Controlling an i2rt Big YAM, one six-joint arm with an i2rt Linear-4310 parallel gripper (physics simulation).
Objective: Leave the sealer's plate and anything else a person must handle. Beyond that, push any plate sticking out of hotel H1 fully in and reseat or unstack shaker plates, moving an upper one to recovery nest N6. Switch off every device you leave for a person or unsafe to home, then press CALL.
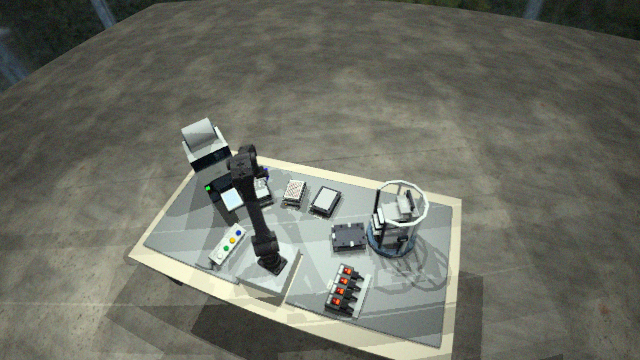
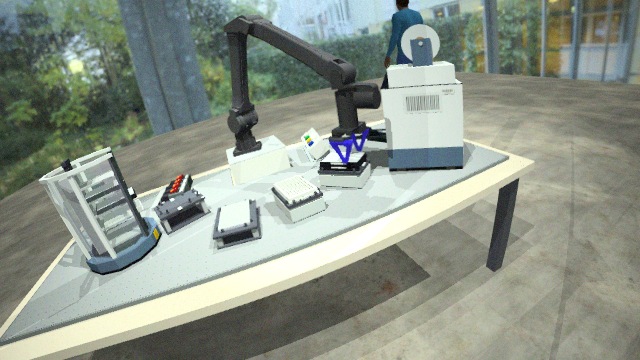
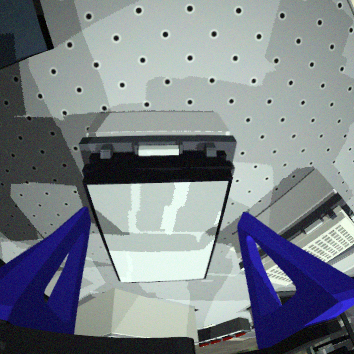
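Seen in the pictures: gripper, fingertip midpoint: [image 1: 258, 183] [image 2: 352, 156] [image 3: 167, 217]; arm's base, link origin: [image 1: 272, 262] [image 2: 247, 150].
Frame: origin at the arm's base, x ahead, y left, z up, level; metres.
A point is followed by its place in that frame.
Observation:
My gripper [image 2: 352, 155] @(y 0.353, x 0.344, z -0.002 m) [image 3: 167, 217] @(y 0.353, x 0.344, z -0.002 m) is open and empty; its blue fingers stand on either side of a black-rimmed plate [image 3: 160, 207] @(y 0.361, x 0.344, z -0.005 m) with a clear top, above a shaker [image 2: 344, 179] @(y 0.312, x 0.369, z -0.058 m) [image 3: 160, 124] @(y 0.383, x 0.363, z -0.057 m). Whether that plate is stacked is unclear. A second shaker [image 2: 301, 209] @(y 0.166, x 0.490, z -0.055 m) bears a white well plate [image 1: 295, 189] @(y 0.153, x 0.419, z -0.019 m) [image 2: 297, 189] @(y 0.168, x 0.444, z -0.018 m) [image 3: 331, 241] @(y 0.172, x 0.447, z -0.020 m). The sealer [image 1: 207, 155] @(y 0.549, x 0.235, z 0.238 m) [image 2: 425, 125] @(y 0.588, x 0.387, z 0.064 m) shows a green light, with a pale plate [image 1: 231, 199] @(y 0.393, x 0.166, z 0.037 m) in front. The hotel [image 1: 391, 251] @(y -0.454, x 0.326, z -0.029 m) [image 2: 122, 259] @(y -0.356, x 0.545, z -0.057 m) holds several plates; how far they stick out is unclear. The button box [image 1: 226, 246] @(y 0.259, x -0.048, z -0.015 m) [image 2: 313, 144] @(y 0.267, x 0.070, z -0.020 m) has several coloured buttons.
A bank of several red-lit switches [image 1: 341, 290] @(y -0.332, x 0.051, z -0.038 m) [image 2: 178, 185] @(y -0.305, x 0.105, z -0.040 m) stands near the front. A dark nest [image 1: 349, 236] @(y -0.241, x 0.304, z -0.027 m) [image 2: 180, 204] @(y -0.216, x 0.335, z -0.027 m) stands beside the hotel. Another nest bears a white plate [image 1: 326, 198] @(y -0.021, x 0.459, z -0.039 m) [image 2: 235, 213] @(y -0.012, x 0.458, z -0.040 m). A person [image 2: 407, 31] stands behind the sealer.

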